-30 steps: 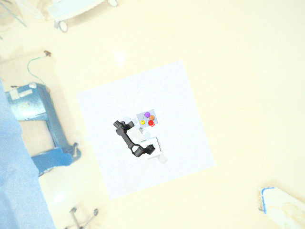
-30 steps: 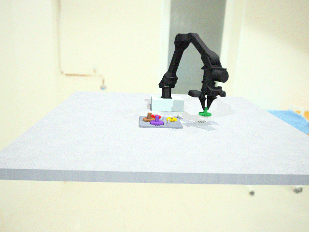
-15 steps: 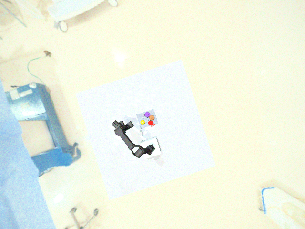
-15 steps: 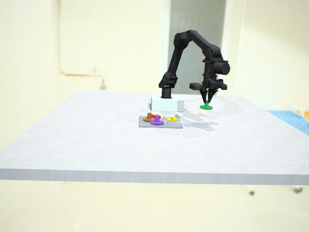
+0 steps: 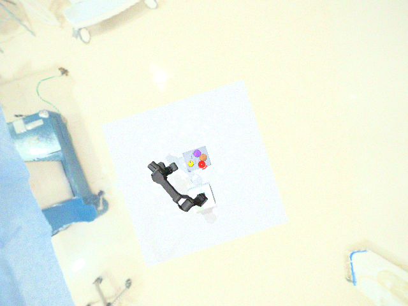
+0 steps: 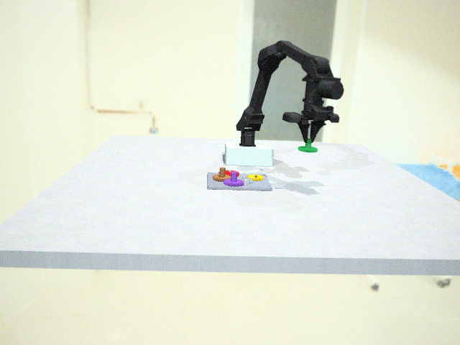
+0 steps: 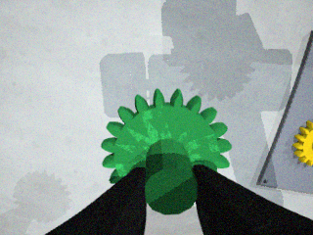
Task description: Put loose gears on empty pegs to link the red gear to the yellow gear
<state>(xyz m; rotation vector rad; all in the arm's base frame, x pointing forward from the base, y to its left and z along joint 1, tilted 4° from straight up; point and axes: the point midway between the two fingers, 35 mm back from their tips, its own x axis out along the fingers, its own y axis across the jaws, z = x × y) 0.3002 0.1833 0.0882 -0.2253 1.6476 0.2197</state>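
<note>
My gripper tip is 170 mm to the left of the yellow gear and 130 mm above it. The rest, counted from my gripper tip: purple gear (70 mm ahead, 250 mm to the right, 120 mm below); grey board (20 mm ahead, 230 mm to the right, 140 mm below); green gear (10 mm below).
</note>
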